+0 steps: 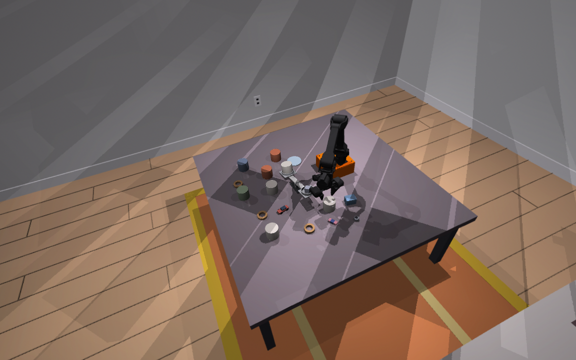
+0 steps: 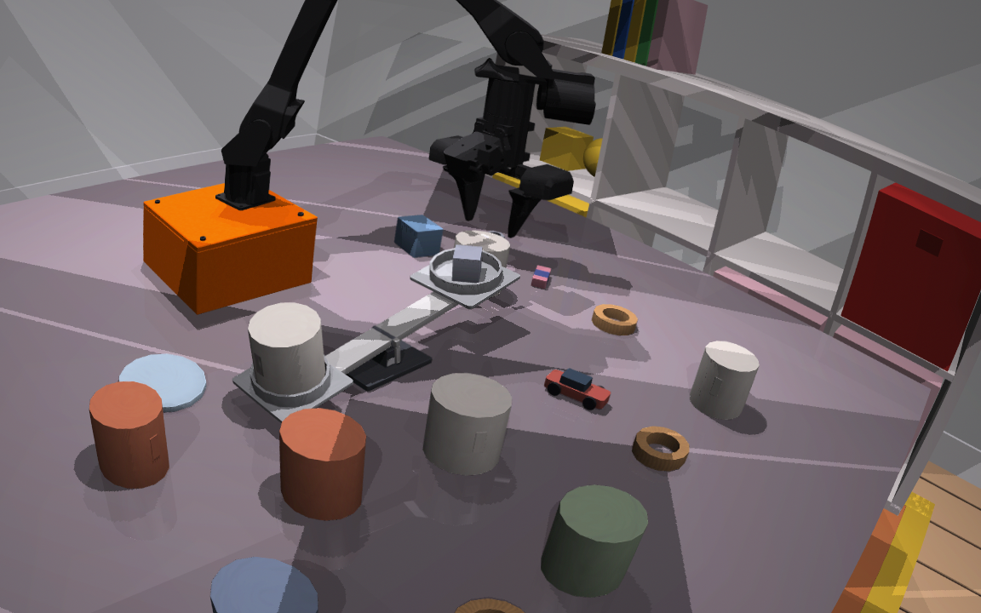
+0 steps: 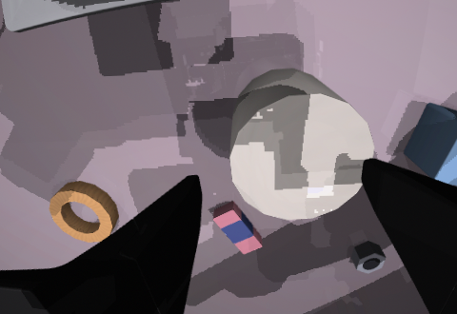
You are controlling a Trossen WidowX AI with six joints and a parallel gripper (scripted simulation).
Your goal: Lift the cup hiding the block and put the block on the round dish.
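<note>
Now: the round dish 46 cm to the right of my gripper tip, 9 cm below it and 7 cm behind it. From my gripper tip the other things lie so: blue block (14 cm behind, 7 cm below, 4 cm to the left); then balance (24 cm to the right, 5 cm below, 5 cm ahead); then toy car (22 cm ahead, 13 cm to the right, 8 cm below).
</note>
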